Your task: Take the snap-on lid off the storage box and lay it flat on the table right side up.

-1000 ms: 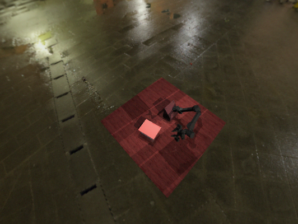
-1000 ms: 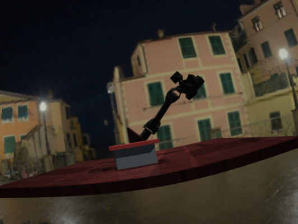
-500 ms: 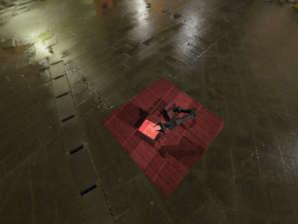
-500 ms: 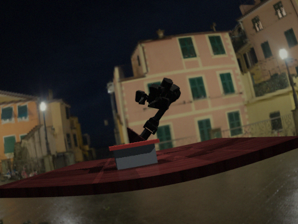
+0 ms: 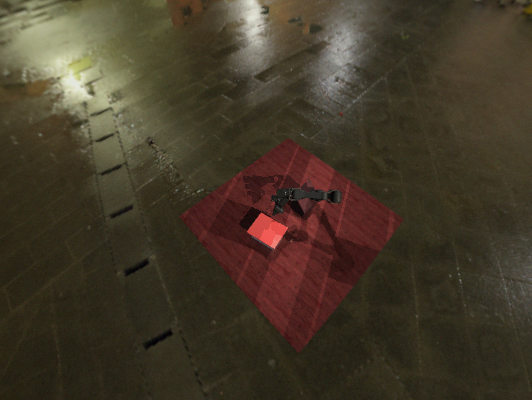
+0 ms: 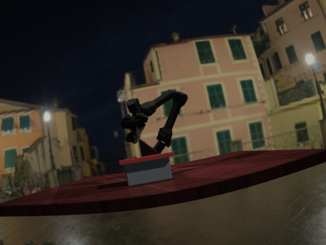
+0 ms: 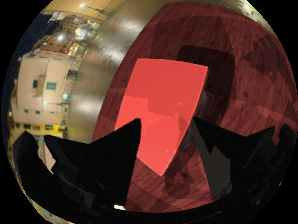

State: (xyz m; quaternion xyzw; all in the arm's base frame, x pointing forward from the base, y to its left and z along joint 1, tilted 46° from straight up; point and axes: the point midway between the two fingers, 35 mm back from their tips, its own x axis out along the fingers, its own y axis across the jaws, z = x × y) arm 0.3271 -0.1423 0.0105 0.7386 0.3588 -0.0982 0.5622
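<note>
The red lid is 90 mm ahead of my gripper tip, 30 mm to the left of it and 90 mm below it. Round my gripper tip: grey storage box (90 mm ahead, 30 mm to the left, 140 mm below).
</note>
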